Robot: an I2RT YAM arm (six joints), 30 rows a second.
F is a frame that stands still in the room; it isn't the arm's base.
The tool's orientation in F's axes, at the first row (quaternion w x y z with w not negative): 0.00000, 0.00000, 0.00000, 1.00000
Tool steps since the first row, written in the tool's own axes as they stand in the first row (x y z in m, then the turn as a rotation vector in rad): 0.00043, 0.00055, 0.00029, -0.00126, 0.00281, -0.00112; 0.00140, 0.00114, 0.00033, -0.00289, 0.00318, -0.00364; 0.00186, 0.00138, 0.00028, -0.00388, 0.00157, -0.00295; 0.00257, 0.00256, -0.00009, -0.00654, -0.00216, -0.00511; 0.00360, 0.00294, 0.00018, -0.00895, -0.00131, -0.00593; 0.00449, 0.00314, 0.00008, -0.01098, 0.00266, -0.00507; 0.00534, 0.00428, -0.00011, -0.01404, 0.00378, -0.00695; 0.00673, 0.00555, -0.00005, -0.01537, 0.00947, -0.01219; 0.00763, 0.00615, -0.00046, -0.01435, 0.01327, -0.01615; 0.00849, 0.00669, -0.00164, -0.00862, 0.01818, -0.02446; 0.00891, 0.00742, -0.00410, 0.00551, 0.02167, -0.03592; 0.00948, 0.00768, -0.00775, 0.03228, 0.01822, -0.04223; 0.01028, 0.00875, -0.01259, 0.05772, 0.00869, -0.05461
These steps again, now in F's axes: -0.00043, -0.00055, 0.00029, 0.00126, -0.00281, -0.00112; -0.00140, -0.00114, 0.00033, 0.00289, -0.00318, -0.00364; -0.00186, -0.00138, 0.00028, 0.00388, -0.00157, -0.00295; -0.00257, -0.00256, -0.00009, 0.00654, 0.00216, -0.00511; -0.00360, -0.00294, 0.00018, 0.00895, 0.00131, -0.00593; -0.00449, -0.00314, 0.00008, 0.01098, -0.00266, -0.00507; -0.00534, -0.00428, -0.00011, 0.01404, -0.00378, -0.00695; -0.00673, -0.00555, -0.00005, 0.01537, -0.00947, -0.01219; -0.00763, -0.00615, -0.00046, 0.01435, -0.01327, -0.01615; -0.00849, -0.00669, -0.00164, 0.00862, -0.01818, -0.02446; -0.00891, -0.00742, -0.00410, -0.00551, -0.02167, -0.03592; -0.00948, -0.00768, -0.00775, -0.03228, -0.01822, -0.04223; -0.01028, -0.00875, -0.01259, -0.05772, -0.00869, -0.05461
